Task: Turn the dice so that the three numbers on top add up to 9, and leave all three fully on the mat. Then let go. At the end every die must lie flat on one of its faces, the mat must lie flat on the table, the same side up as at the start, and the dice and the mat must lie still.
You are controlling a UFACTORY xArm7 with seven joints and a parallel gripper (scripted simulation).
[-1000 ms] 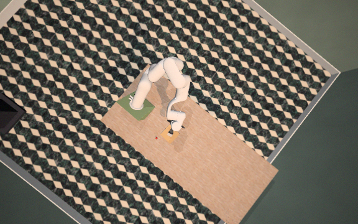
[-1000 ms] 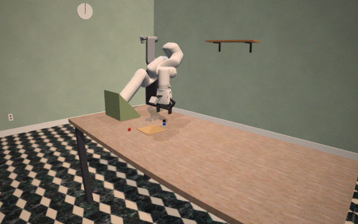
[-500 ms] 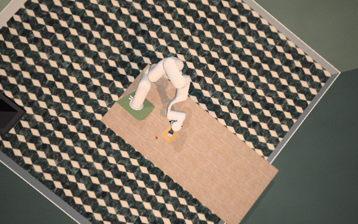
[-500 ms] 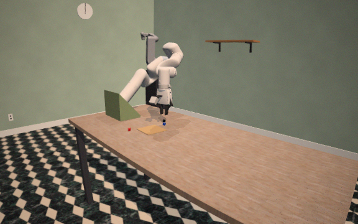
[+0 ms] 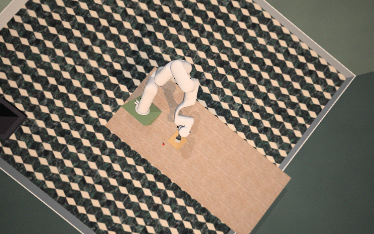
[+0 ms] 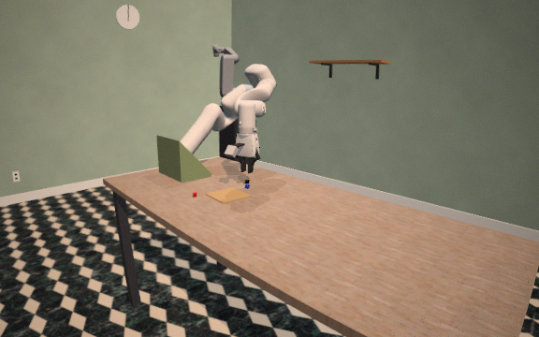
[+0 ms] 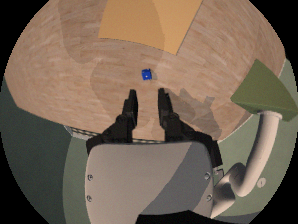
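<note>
My gripper is now 90 mm above the blue die. Round my hand: black die 90 mm below, 60 mm behind, 50 mm to the left; then tan mat 130 mm to the right, 90 mm below, 20 mm ahead; then red die 240 mm to the right, 90 mm below, 60 mm behind.
</note>
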